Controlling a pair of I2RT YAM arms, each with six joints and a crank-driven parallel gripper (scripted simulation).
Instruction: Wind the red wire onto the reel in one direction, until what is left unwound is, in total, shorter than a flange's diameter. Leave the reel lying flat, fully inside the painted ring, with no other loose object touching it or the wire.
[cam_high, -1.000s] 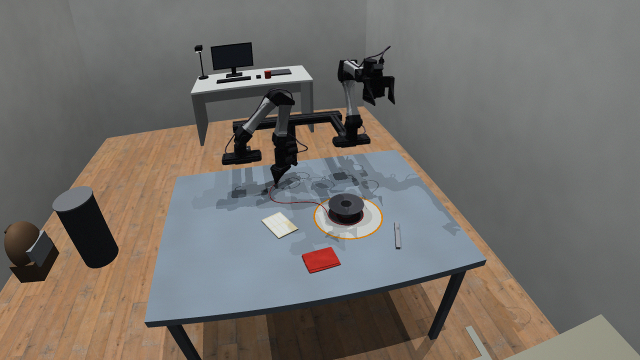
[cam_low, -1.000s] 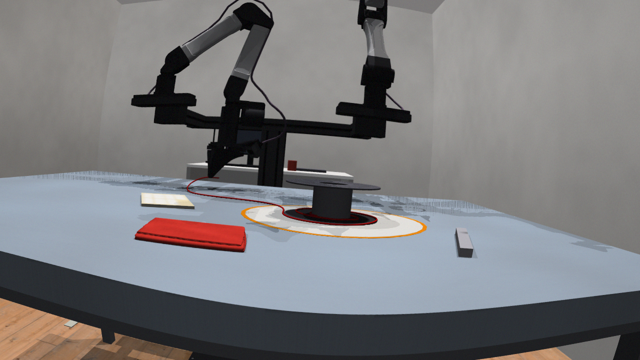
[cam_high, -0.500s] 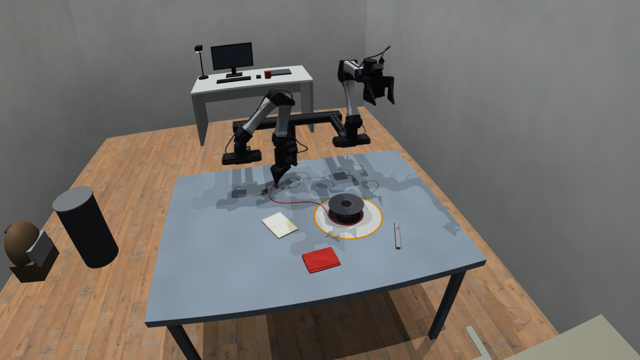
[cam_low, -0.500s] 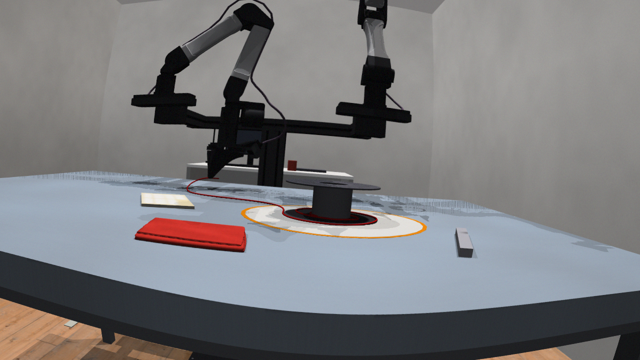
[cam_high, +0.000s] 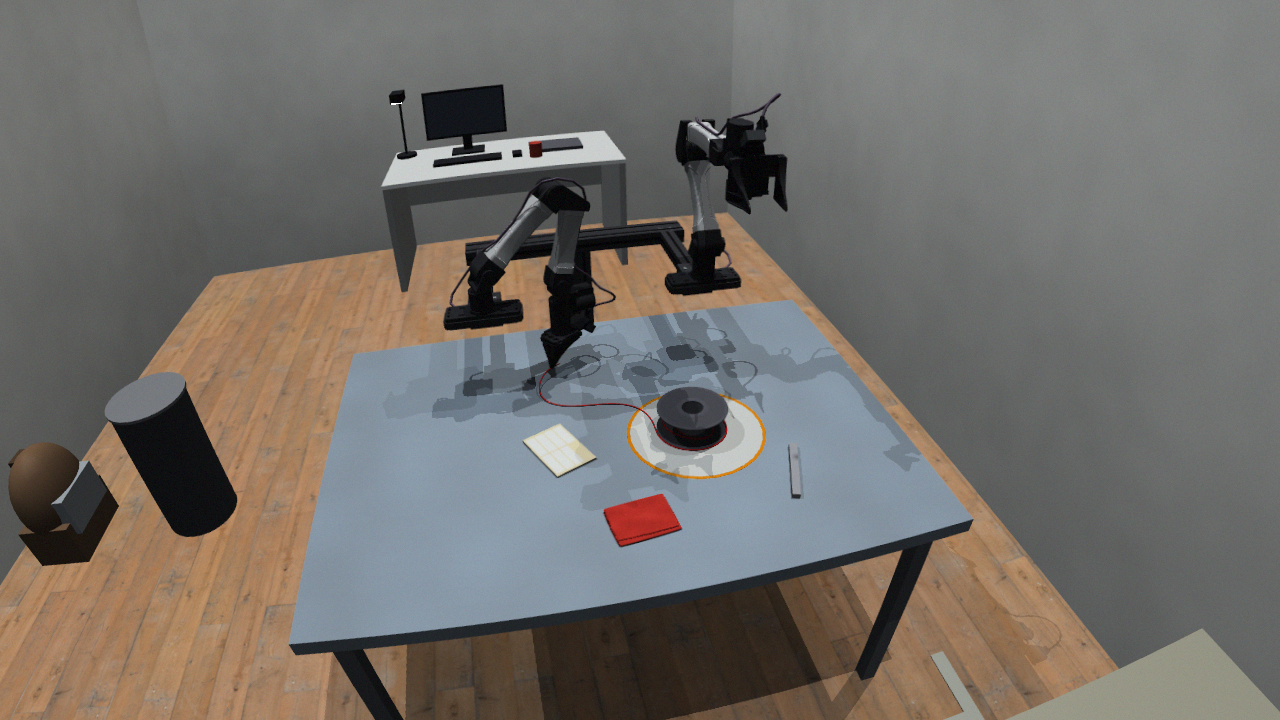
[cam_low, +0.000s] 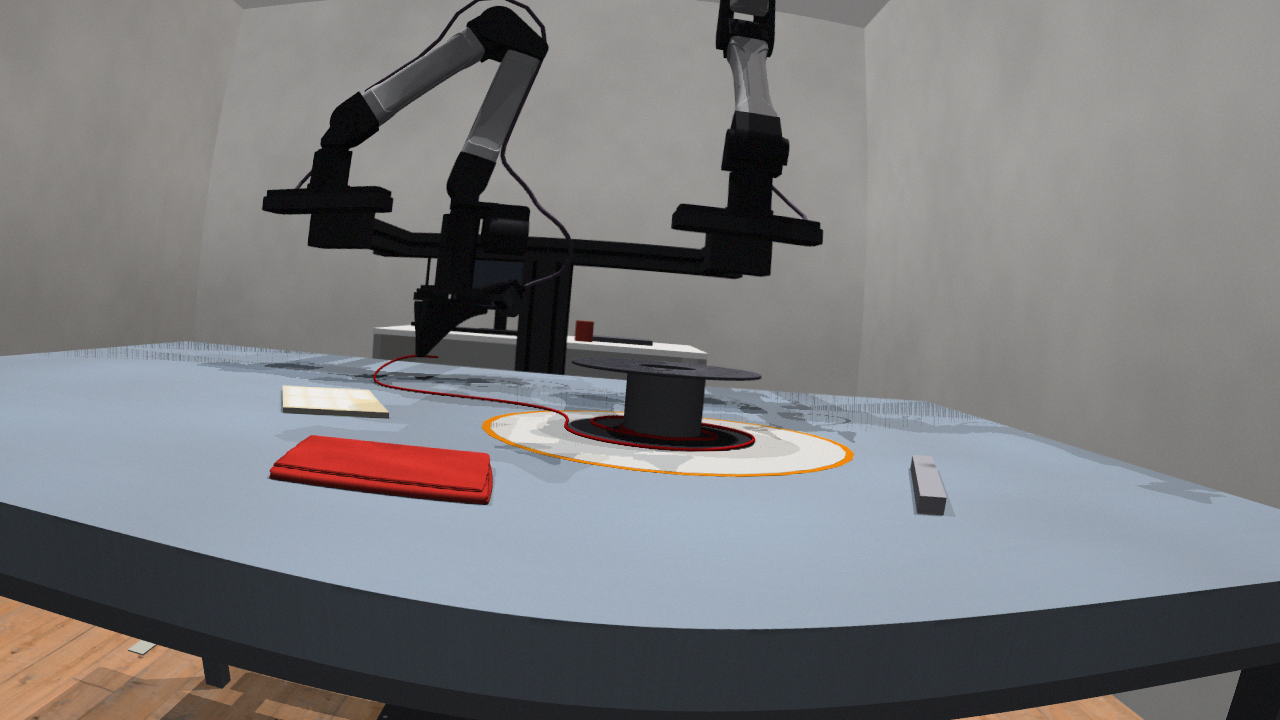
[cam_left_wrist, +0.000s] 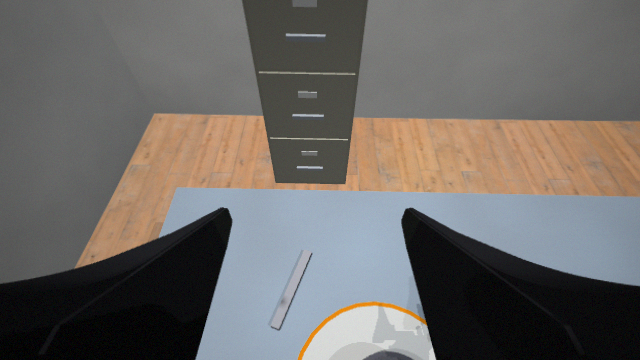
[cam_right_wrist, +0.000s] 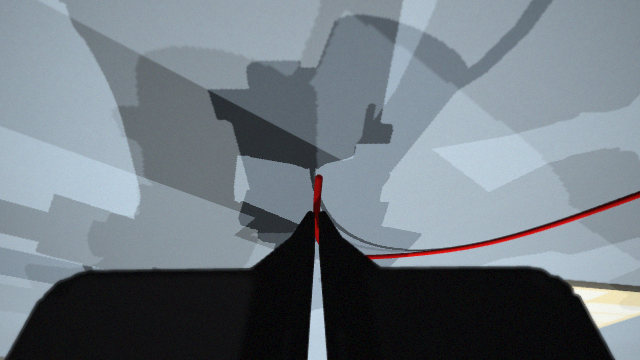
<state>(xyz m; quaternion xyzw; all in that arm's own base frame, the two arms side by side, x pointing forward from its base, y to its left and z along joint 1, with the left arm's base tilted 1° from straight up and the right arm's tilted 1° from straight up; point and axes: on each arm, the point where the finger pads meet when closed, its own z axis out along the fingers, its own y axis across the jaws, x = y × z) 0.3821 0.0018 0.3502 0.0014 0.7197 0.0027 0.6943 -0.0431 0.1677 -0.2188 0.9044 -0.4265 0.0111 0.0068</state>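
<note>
Right now my left hand is 57 cm above the dark reel, 13 cm to the left of it and 7 cm past it. Round my left hand: orange painted ring: 60 cm below, 12 cm to the right, 5 cm behind; grey bar: 60 cm below, 17 cm ahead, 5 cm to the left; cream gridded tile: 60 cm below, 47 cm to the right, 8 cm behind.
</note>
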